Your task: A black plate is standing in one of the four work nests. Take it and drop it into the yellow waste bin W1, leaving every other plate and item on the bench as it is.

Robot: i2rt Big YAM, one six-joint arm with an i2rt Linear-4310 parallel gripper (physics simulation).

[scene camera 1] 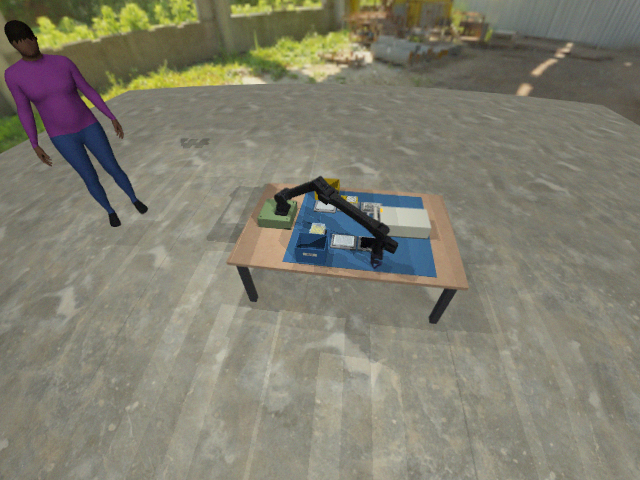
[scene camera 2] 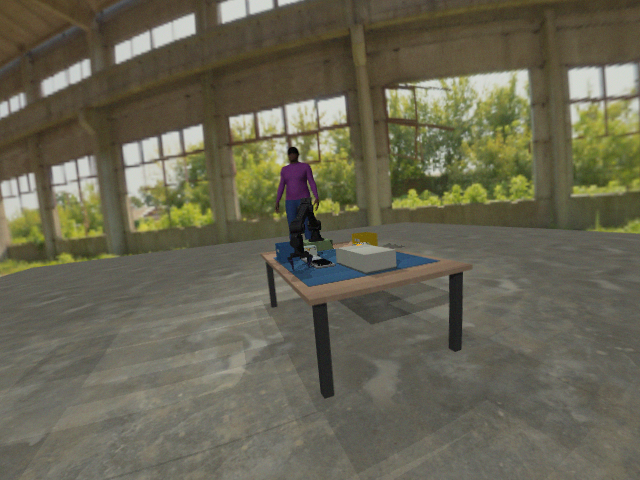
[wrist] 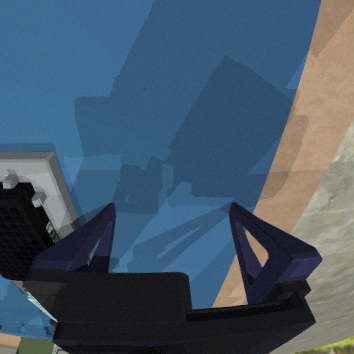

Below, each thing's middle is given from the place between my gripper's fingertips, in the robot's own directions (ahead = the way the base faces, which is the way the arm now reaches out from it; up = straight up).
Right now my hand is 34 cm to the right of the pale box (scene camera 1: 403, 222), 13 cm short of it and 5 cm below it.
